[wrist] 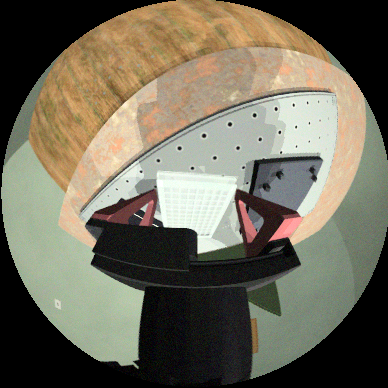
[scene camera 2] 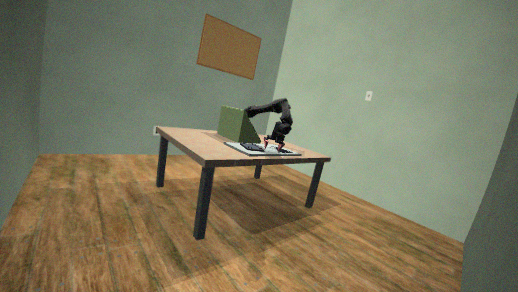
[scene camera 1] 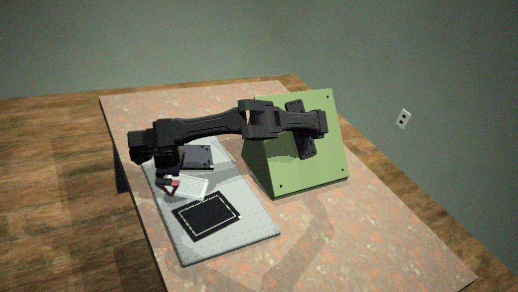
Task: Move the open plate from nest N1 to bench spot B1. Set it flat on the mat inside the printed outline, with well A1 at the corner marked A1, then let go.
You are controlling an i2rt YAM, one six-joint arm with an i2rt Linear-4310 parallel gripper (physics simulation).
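Pixels of known places: gripper, between the fingertips: [wrist: 195, 192] [scene camera 2: 271, 150] [scene camera 1: 173, 183]; arm's base, origin of its link: [wrist: 246, 291] [scene camera 2: 240, 119].
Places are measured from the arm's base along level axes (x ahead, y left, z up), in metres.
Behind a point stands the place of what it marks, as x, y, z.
The open plate [scene camera 1: 192, 186] @[0.386, -0.003, -0.139] [wrist: 195, 202] @[0.426, -0.036, -0.138] is white with a grid of wells. It lies on the pegboard between the dark block and the black mat, apart from both in scene camera 1. My gripper [scene camera 1: 176, 180] @[0.432, -0.041, -0.146] [scene camera 2: 273, 149] @[0.432, -0.041, -0.146] [wrist: 195, 192] @[0.432, -0.041, -0.146] is open, its red fingers low on either side of the plate. In the wrist view the fingertips are very close to the plate's sides; contact cannot be told. The black mat [scene camera 1: 207, 216] @[0.390, 0.113, -0.150] bears a white printed outline [scene camera 1: 178, 217] @[0.467, 0.085, -0.150], with a small white mark at its right corner. The lettering is too small to read.
A dark block with small pegs [scene camera 1: 197, 156] @[0.311, -0.128, -0.140] [wrist: 287, 182] @[0.387, -0.153, -0.140] sits on the pegboard [scene camera 1: 255, 225] @[0.274, 0.198, -0.152] [wrist: 300, 107] @[0.472, -0.190, -0.152] beside the plate. The arm is mounted on a green wedge [scene camera 1: 320, 165] @[-0.047, 0.102, -0.096] [scene camera 2: 232, 125] @[0.031, -0.099, -0.050] standing on the table [scene camera 1: 380, 235] @[-0.091, 0.392, -0.165] [scene camera 2: 185, 142] @[0.172, -0.561, -0.165].
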